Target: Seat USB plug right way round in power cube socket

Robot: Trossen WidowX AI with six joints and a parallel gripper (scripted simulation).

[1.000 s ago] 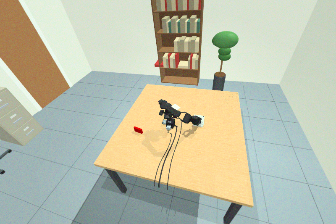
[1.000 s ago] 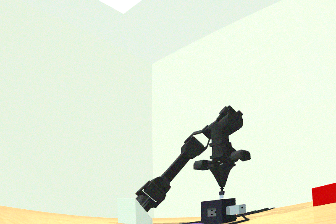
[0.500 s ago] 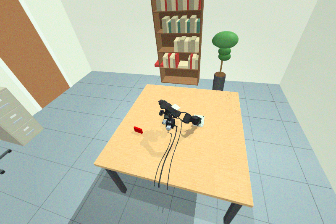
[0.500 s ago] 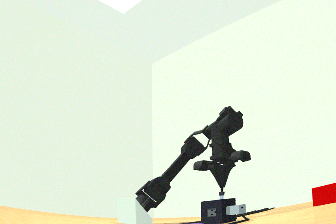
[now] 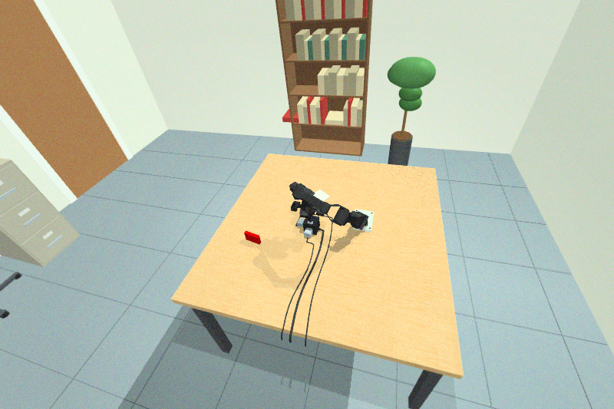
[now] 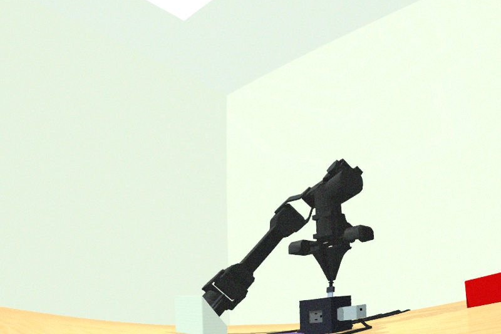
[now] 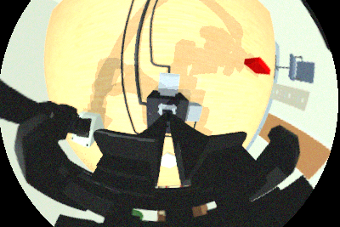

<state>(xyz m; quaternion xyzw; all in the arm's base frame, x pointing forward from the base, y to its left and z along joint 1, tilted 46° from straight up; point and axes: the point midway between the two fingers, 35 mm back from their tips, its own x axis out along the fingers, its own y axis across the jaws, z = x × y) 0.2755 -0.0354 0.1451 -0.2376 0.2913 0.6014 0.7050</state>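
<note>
Now: the usb plug 20 mm below my gripper tip. From my gripper tip the other things lie so: red block: 320 mm ahead, 100 mm to the left, 80 mm below; then white sheet: 310 mm to the right, 110 mm below; then purple block: 110 mm ahead, 360 mm to the right, 100 mm below.
</note>
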